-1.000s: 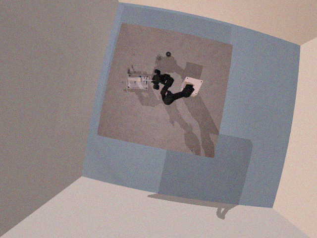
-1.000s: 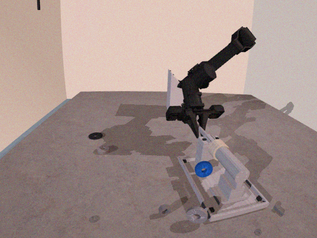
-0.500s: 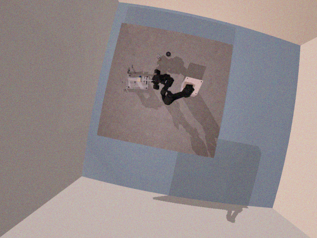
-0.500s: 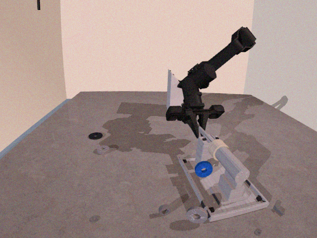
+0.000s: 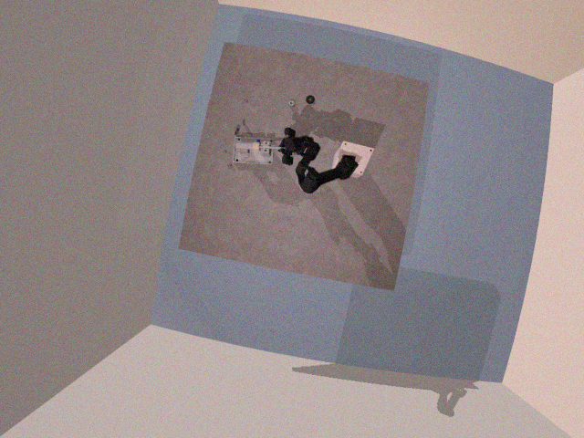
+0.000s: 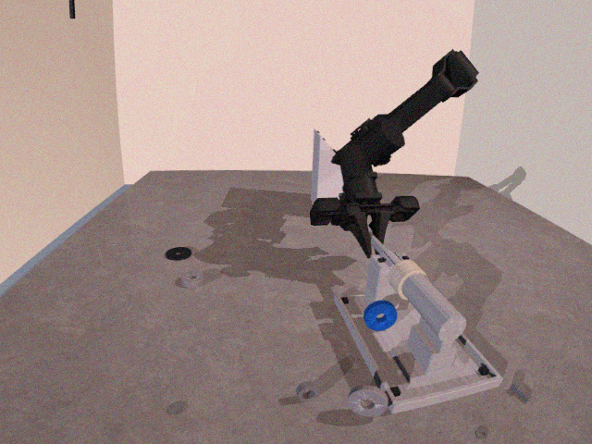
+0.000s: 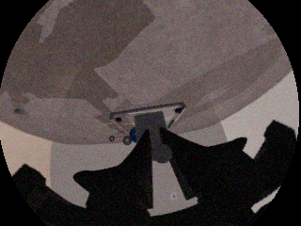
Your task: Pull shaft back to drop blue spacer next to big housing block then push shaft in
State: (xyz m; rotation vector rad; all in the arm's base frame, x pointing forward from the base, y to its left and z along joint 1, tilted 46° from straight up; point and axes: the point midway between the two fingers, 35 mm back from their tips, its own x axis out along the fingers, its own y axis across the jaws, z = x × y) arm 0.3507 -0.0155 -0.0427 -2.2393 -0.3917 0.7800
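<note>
Now: the thin shaft 5 cm ahead of my gripper tip and 2 cm above it. The rest, counted from my gripper tip: grey ring (30 cm to the right, 5 cm below, 4 cm behind); bolt (28 cm ahead, 11 cm to the left, 5 cm below); cream spacer (12 cm ahead, 2 cm above, 1 cm to the left).
</note>
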